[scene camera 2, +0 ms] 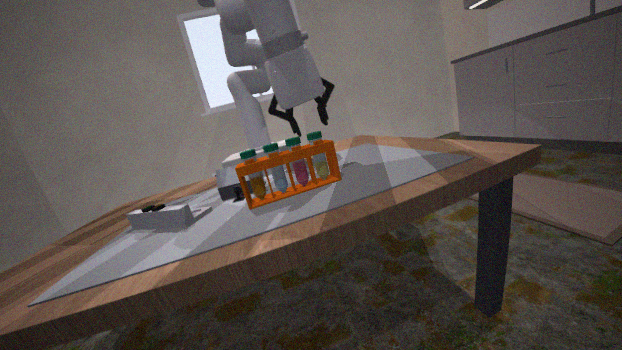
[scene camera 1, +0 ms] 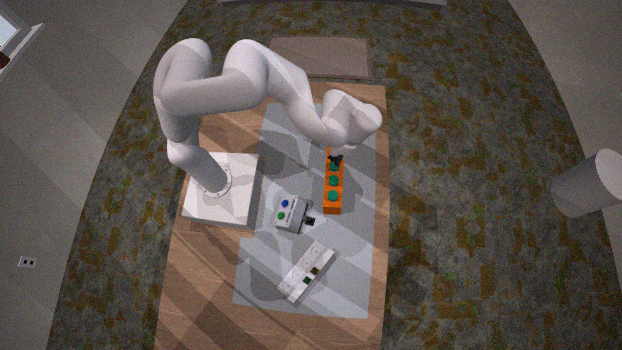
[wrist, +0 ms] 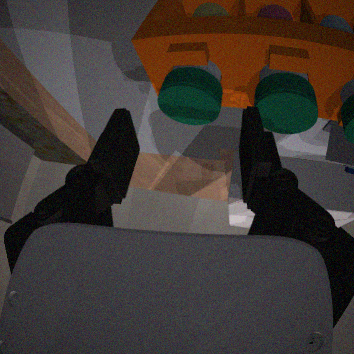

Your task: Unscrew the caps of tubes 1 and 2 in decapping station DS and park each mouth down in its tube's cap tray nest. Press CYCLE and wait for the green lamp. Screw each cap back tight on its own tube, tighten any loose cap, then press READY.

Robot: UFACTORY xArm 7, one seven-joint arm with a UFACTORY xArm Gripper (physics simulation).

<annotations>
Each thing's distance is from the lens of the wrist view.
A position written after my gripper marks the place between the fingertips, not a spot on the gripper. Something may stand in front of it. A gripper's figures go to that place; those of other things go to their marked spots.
my gripper (wrist: 186, 126): 0.12 m
grey mat (wrist: 88, 63): 0.32 m
</annotations>
